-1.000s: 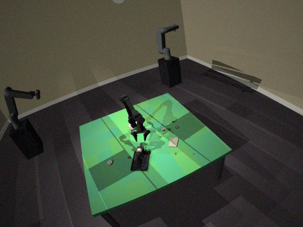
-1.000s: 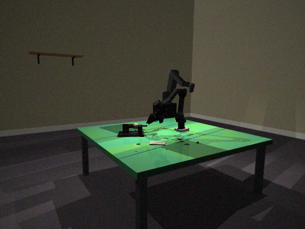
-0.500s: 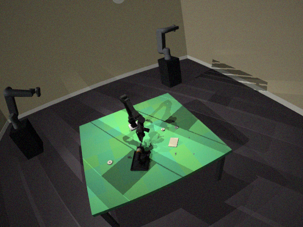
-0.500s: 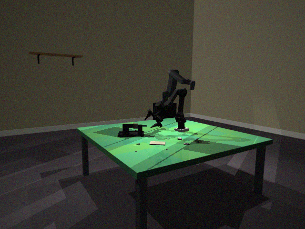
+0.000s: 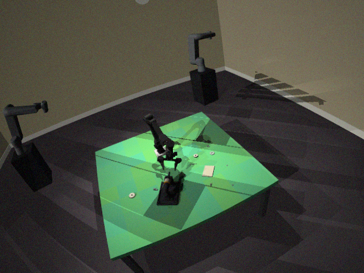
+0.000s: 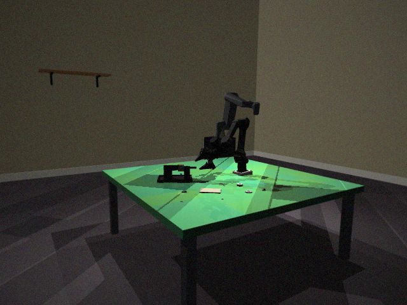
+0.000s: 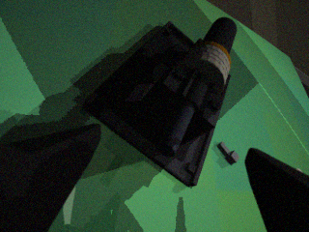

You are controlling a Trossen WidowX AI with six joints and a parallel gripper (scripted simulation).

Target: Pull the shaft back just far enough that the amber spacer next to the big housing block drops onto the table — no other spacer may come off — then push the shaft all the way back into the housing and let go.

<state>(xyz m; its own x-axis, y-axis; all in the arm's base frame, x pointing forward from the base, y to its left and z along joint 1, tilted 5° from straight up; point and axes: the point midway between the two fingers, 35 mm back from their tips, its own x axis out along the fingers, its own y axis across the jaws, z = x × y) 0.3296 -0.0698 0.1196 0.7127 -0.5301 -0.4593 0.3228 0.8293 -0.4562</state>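
Right now my gripper tip is 60 mm short of the shaft, 50 mm to the left of it and 20 mm above it. Round my gripper tip: white spacer (70 mm ahead, 60 mm to the right, 20 mm below); amber spacer (100 mm ahead, 80 mm to the right, 20 mm below); dark two-part piece (160 mm to the right, 90 mm below, 20 mm ahead).
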